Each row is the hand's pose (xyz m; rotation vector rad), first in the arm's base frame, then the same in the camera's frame.
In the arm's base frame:
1: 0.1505 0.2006 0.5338 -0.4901 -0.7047 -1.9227
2: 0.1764 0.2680 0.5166 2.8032 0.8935 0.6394
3: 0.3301 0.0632 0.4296 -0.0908 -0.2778 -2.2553
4: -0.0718 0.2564 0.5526 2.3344 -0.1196 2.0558
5: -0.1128 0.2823 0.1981 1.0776 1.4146 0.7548
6: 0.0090 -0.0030 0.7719 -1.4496 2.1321 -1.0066
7: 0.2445 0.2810 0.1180 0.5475 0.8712 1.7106
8: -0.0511 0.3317 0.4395 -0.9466 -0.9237 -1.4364
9: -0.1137 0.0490 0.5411 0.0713 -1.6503 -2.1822
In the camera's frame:
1: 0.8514 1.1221 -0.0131 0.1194 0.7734 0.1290
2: 0.8274 1.1055 0.0551 -0.3955 -1.4628 0.3057
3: 0.6894 1.3033 -0.0673 -0.2197 1.2064 -0.0021
4: 0.9466 0.9188 -0.0630 -1.1226 -0.4163 0.2906
5: 0.6285 0.7629 -0.1134 -0.2955 -1.3641 -1.4168
6: 1.1204 1.1780 -0.2197 -2.0188 0.2997 1.6984
7: 0.4300 1.0316 0.0366 -0.8731 -0.3175 -1.5440
8: 0.8346 0.8645 -0.0049 0.3699 0.2919 0.3961
9: 0.9470 0.9809 -0.2656 0.4086 0.6783 -0.8136

